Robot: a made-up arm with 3 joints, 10 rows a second.
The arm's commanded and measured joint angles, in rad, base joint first. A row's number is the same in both.
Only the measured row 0 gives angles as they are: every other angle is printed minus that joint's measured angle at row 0.
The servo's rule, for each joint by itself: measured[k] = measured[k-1] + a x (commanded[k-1-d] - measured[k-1]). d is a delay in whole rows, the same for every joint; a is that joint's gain. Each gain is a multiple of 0.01, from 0.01 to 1. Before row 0 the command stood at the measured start. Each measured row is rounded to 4 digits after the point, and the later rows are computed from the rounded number. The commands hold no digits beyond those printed.
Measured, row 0:
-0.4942, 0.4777, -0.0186
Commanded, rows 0 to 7:
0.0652, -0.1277, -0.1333
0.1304, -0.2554, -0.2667
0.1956, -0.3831, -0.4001
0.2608, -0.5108, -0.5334
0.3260, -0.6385, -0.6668
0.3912, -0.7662, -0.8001
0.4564, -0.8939, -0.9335
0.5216, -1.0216, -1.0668
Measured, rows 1 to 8:
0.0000, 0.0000, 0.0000
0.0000, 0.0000, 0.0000
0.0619, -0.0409, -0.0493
0.1270, -0.1095, -0.1297
0.1922, -0.1971, -0.2297
0.2574, -0.2975, -0.3421
0.3226, -0.4066, -0.4622
0.3878, -0.5217, -0.5872
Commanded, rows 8 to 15:
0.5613, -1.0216, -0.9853
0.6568, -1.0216, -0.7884
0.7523, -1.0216, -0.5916
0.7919, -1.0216, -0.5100
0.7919, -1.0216, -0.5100
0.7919, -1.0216, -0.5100
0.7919, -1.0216, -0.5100
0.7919, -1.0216, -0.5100
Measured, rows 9 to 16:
0.4530, -0.6408, -0.7153
0.5182, -0.7627, -0.8454
0.5591, -0.8455, -0.8972
0.6519, -0.9019, -0.8569
0.7473, -0.9402, -0.7587
0.7897, -0.9662, -0.6667
0.7918, -0.9839, -0.6087
0.7919, -0.9960, -0.5722

